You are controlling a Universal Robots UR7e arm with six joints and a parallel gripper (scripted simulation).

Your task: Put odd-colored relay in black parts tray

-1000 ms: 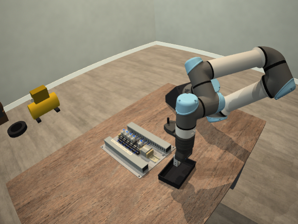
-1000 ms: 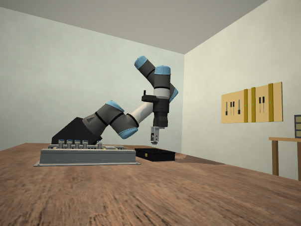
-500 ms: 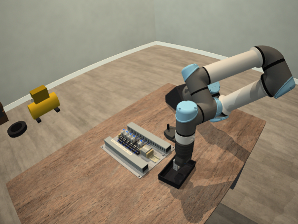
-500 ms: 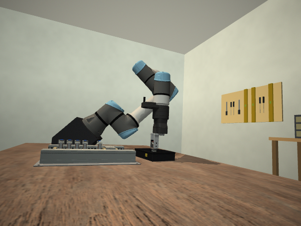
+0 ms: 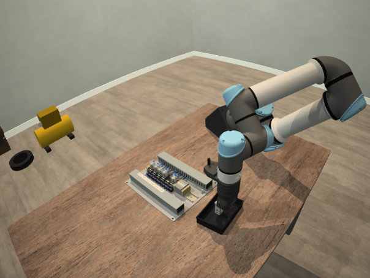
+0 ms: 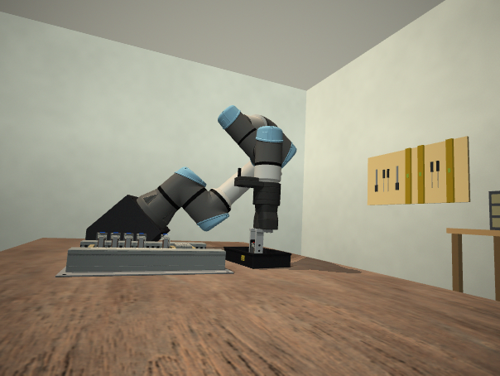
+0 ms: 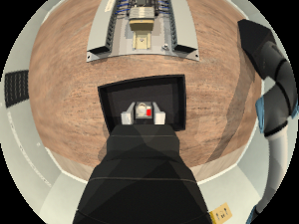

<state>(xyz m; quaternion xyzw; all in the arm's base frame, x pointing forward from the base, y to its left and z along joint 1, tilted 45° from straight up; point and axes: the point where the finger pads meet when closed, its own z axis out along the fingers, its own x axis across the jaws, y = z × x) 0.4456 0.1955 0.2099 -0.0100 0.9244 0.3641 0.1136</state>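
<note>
My hand is 10 mm above the red-button relay. Round my hand: grey relay panel (270 mm to the right, 30 mm ahead, 20 mm below); black parts tray (30 mm below).
</note>
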